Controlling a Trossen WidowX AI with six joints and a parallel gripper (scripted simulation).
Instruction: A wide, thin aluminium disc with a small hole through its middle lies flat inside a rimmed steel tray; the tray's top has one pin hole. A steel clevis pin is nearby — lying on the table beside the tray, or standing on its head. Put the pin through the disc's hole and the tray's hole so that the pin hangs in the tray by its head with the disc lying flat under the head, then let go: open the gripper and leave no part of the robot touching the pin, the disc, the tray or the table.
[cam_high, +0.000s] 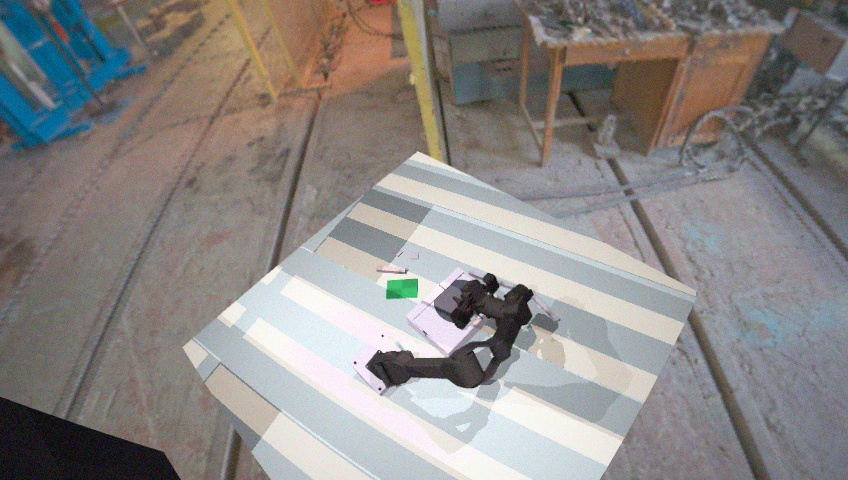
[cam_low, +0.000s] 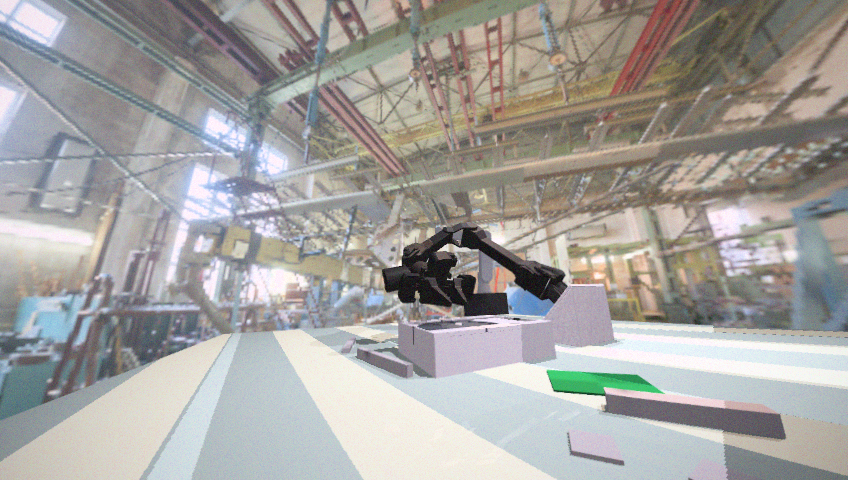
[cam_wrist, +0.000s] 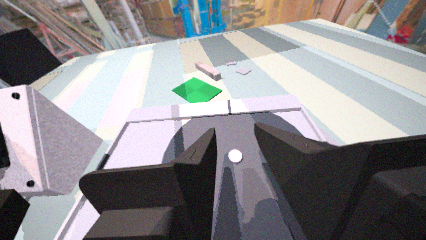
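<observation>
Right now my gripper tip is 4 cm above the grey disc. From my gripper tip the other things lie so: steel tray (5 cm below, 3 cm behind, 1 cm to the right); then green patch (21 cm to the left, 9 cm below, 5 cm behind); then clevis pin (6 cm below).
</observation>
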